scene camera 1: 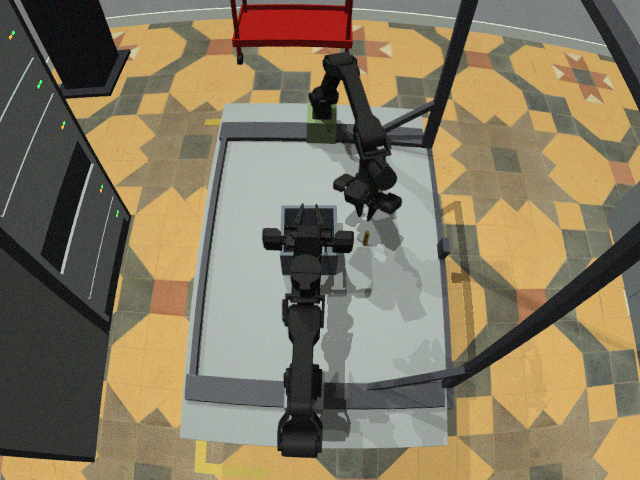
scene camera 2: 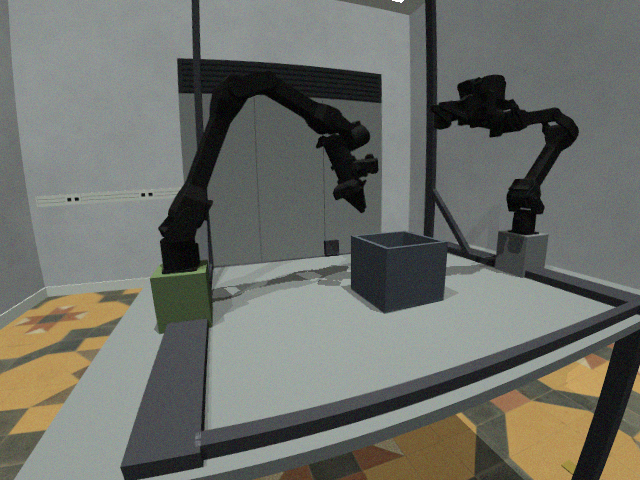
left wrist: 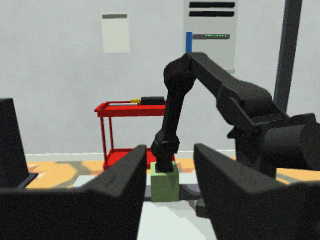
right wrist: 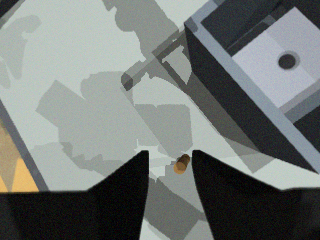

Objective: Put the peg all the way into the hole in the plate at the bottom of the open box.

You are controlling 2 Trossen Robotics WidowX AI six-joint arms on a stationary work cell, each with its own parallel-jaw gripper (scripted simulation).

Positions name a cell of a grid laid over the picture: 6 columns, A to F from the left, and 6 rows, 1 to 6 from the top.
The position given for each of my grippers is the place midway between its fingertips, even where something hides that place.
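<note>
My left gripper (scene camera 1: C3), (scene camera 2: E2), (left wrist: D4). My right gripper (scene camera 1: D3), (scene camera 2: D3), (right wrist: D4). Dark grey box (scene camera 1: D4), out of frame in the left wrist view. Grey pedestal (scene camera 2: E4). Green pedestal (scene camera 2: B4), (scene camera 1: C2), (left wrist: D5).
</note>
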